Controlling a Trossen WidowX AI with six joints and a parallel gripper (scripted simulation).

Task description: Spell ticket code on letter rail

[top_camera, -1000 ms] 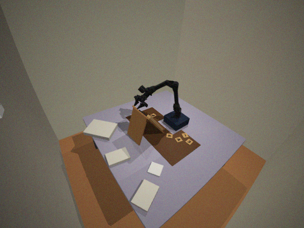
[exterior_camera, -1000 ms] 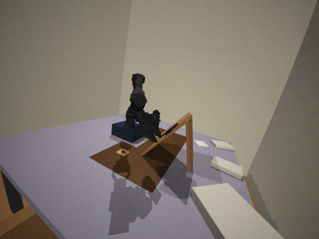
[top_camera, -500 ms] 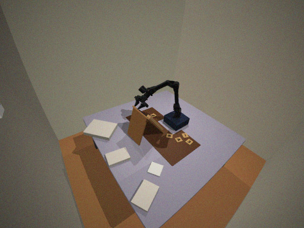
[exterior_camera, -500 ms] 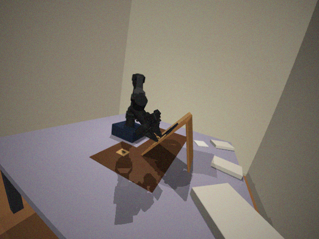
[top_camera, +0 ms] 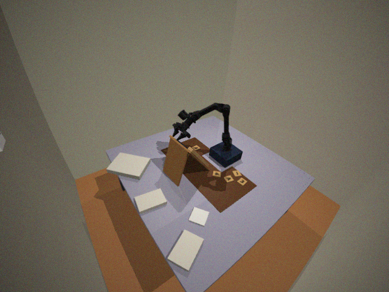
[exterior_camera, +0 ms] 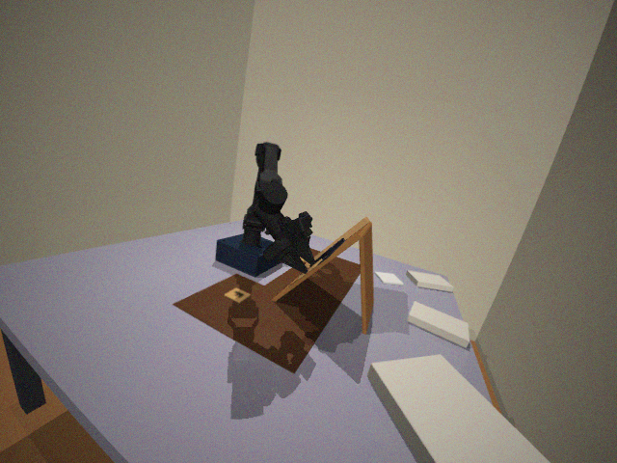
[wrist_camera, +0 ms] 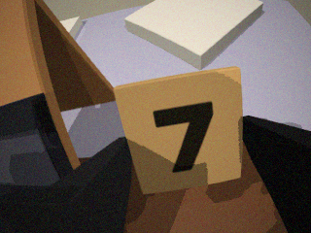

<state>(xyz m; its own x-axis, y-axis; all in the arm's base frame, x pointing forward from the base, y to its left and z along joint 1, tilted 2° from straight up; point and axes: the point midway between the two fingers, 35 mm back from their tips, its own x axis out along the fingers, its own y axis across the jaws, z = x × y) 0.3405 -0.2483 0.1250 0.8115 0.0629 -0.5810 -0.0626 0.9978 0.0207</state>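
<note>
Right now the white ticket is 7 cm behind my gripper tip, 20 cm to the left of it and 8 cm below it. Round my gripper tip: tan tile marked 7 (right at my gripper tip); white card (18 cm ahead, 57 cm to the left, 18 cm below); brown mat (17 cm behind, 25 cm to the left, 18 cm below).
</note>
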